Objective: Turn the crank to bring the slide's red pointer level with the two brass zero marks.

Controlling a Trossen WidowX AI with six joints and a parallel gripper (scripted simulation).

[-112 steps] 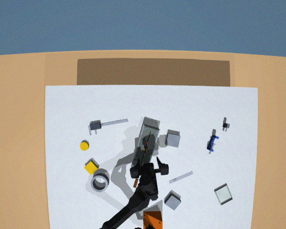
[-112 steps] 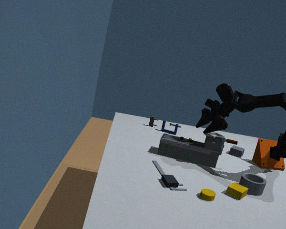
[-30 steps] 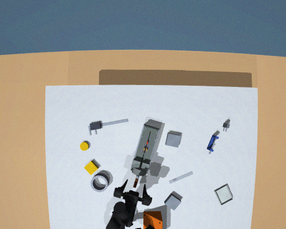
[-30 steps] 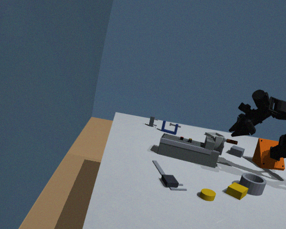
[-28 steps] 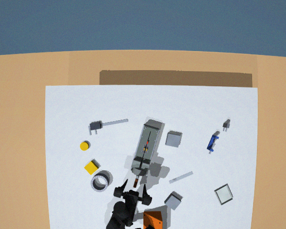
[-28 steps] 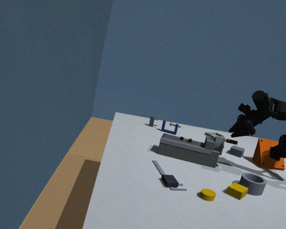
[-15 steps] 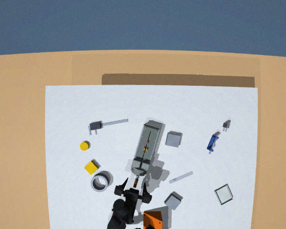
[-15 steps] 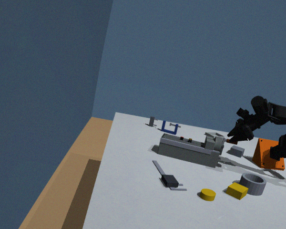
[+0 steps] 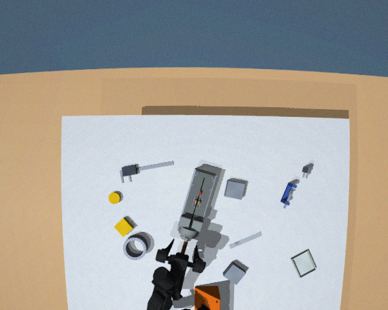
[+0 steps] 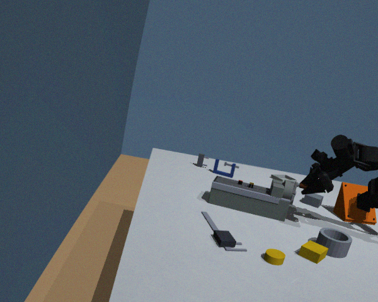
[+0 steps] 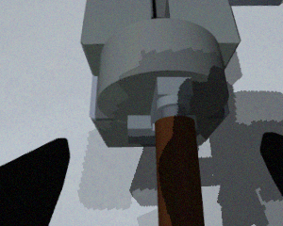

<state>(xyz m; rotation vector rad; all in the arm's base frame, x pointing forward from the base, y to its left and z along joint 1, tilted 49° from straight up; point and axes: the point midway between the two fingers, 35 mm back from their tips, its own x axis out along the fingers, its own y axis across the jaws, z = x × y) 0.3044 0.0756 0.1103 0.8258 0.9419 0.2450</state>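
My gripper tip is now 20 mm past the brown crank handle and 10 mm below it. The rest, counted from my gripper tip: flat grey bar 260 mm to the right, 110 mm below; red pointer 200 mm ahead, 30 mm to the right, 20 mm below; yellow block 270 mm to the left, 90 mm below.
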